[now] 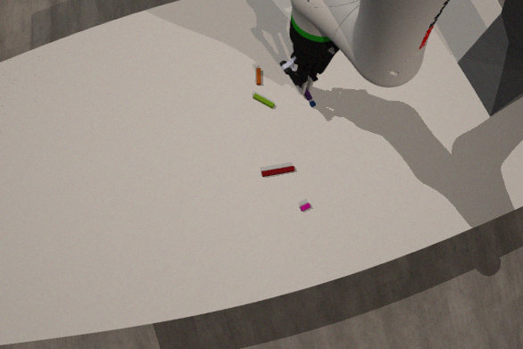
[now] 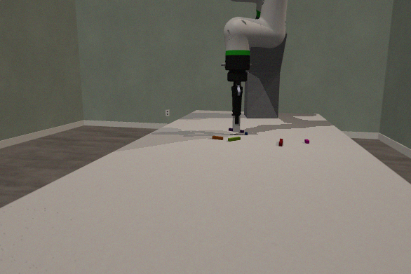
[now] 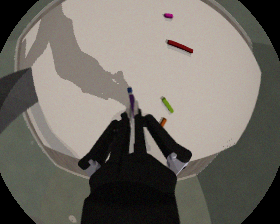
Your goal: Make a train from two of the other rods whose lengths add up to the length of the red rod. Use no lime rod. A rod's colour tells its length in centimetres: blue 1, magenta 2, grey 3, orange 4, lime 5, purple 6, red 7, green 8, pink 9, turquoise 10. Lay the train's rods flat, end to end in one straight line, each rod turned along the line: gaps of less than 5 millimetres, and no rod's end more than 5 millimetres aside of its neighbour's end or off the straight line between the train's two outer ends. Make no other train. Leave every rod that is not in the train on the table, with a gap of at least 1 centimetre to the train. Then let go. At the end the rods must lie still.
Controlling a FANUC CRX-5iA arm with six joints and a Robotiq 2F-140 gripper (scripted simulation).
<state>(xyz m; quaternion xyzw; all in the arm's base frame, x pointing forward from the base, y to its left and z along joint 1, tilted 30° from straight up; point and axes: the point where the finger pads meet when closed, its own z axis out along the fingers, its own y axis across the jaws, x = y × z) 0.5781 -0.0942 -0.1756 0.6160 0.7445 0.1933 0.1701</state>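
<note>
Now: the purple rod 3 cm below my hand. From my hand the other things lie so: blue rod (1 cm behind, 4 cm to the left, 4 cm below); lime rod (9 cm ahead, 4 cm below); orange rod (9 cm ahead, 6 cm to the right, 4 cm below).
</note>
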